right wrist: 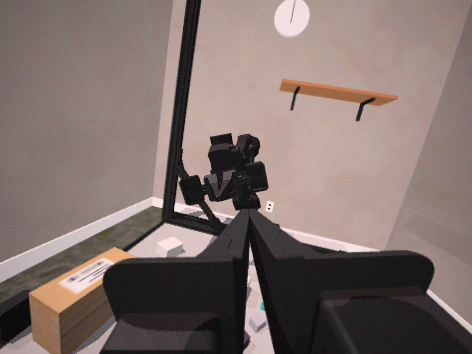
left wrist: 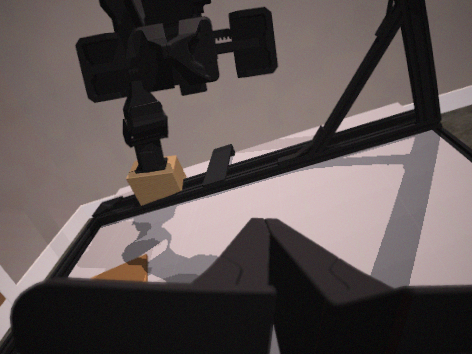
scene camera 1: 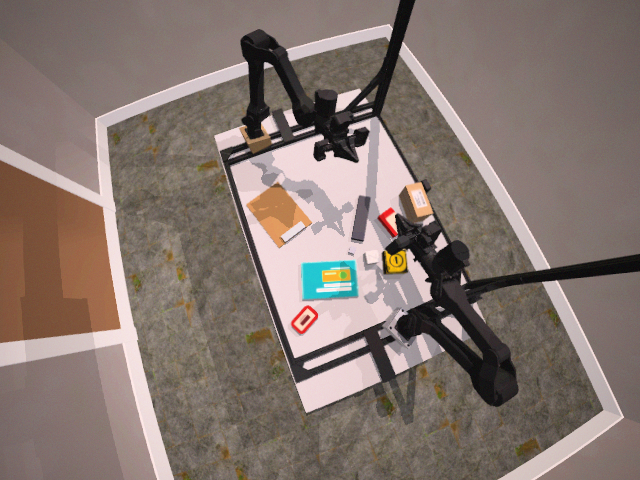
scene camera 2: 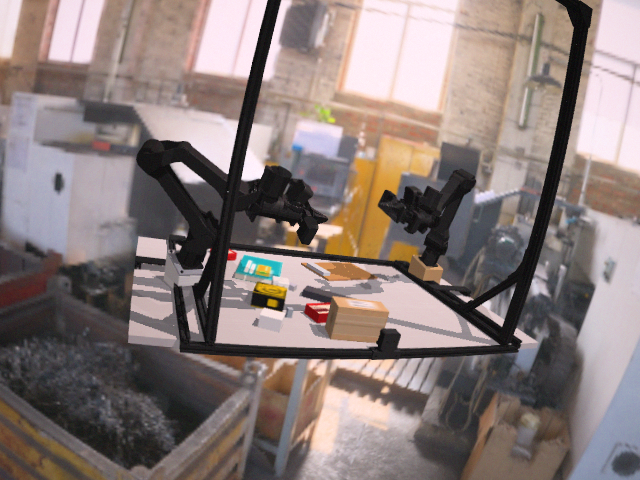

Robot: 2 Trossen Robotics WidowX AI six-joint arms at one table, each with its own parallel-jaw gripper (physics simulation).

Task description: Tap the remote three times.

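Observation:
The remote, a long dark grey bar [scene camera 1: 360, 218] [scene camera 2: 319, 293], lies flat on the white table near the middle. My left gripper [scene camera 1: 398, 217] [scene camera 2: 326, 219] [left wrist: 262, 231] is shut and empty. It hangs above the table, to the right of the remote in scene camera 1, and covers part of a red-rimmed item [scene camera 1: 385, 221] [scene camera 2: 316, 311] there. My right gripper [scene camera 1: 356, 159] [scene camera 2: 381, 202] [right wrist: 247, 215] is shut and empty, high above the table and above the remote's far end in scene camera 1. Neither gripper touches the remote.
A cardboard box [scene camera 1: 416, 201] [scene camera 2: 357, 321] [right wrist: 82, 295] stands by the table edge. A yellow tape measure [scene camera 1: 395, 261] [scene camera 2: 268, 297] and a white cube [scene camera 1: 371, 256] stand near the remote. A teal book [scene camera 1: 311, 283] [scene camera 2: 276, 265], an orange clipboard [scene camera 1: 271, 207] and a red-rimmed item [scene camera 1: 304, 319] lie further off.

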